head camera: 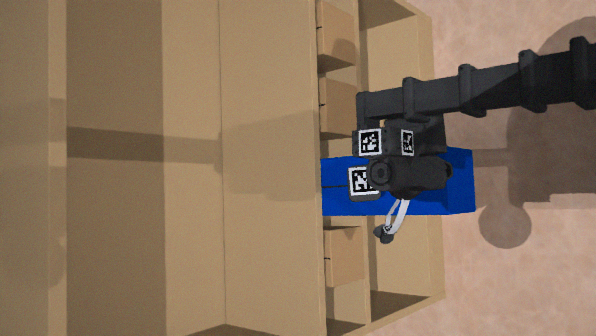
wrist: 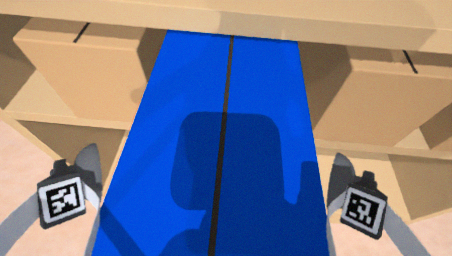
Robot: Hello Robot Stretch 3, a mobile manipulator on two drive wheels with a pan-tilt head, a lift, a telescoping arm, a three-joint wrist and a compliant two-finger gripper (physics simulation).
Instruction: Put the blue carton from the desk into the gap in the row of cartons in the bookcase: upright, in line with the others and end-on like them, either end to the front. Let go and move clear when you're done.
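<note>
The blue carton [head camera: 335, 200] [wrist: 150, 165] is upright and end-on to the bookcase [head camera: 280, 280] [wrist: 125, 15]. Its far end reaches under the upper board's front edge, level with the gap; most of its length is outside. My gripper [head camera: 384, 192] [wrist: 217, 168] is shut on it, one finger on each side. In the wrist view, a tan carton [head camera: 344, 256] [wrist: 80, 75] stands to its left and another tan carton [head camera: 340, 107] [wrist: 385, 100] to its right, with the wider space on the right. The blue carton's far end face and underside are hidden.
Another tan carton [head camera: 337, 40] stands farther along the row. The shelf's front edge [wrist: 70, 118] runs below the cartons, and a lower compartment shows beneath it. The arm [head camera: 445, 97] extends in from the right in the head view, over the pinkish floor [head camera: 545, 285].
</note>
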